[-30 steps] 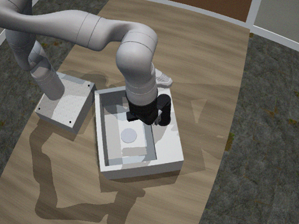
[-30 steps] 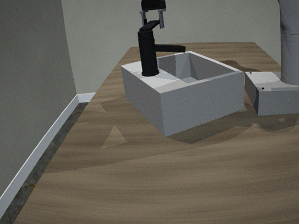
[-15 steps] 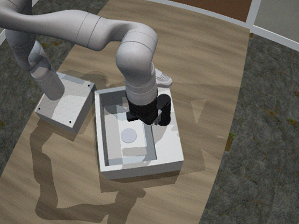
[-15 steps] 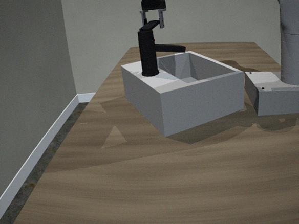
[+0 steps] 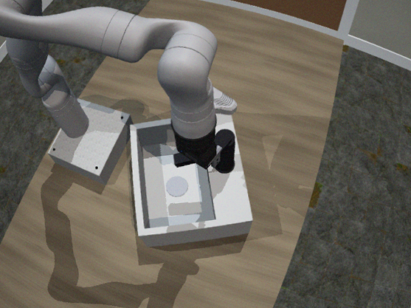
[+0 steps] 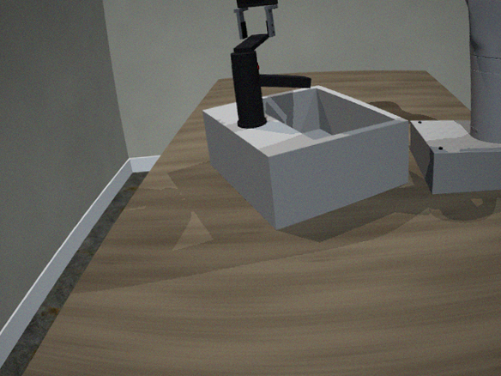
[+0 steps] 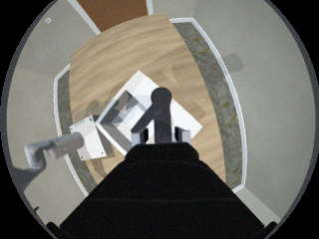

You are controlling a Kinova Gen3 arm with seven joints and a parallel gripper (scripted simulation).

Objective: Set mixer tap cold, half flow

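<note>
My hand is 1 cm short of the black lever, 2 cm to the right of it and 2 cm above it. Round my hand: black mixer tap (1 cm ahead, 5 cm to the left, 7 cm below); then white sink (8 cm behind, 1 cm to the left, 26 cm below).
</note>
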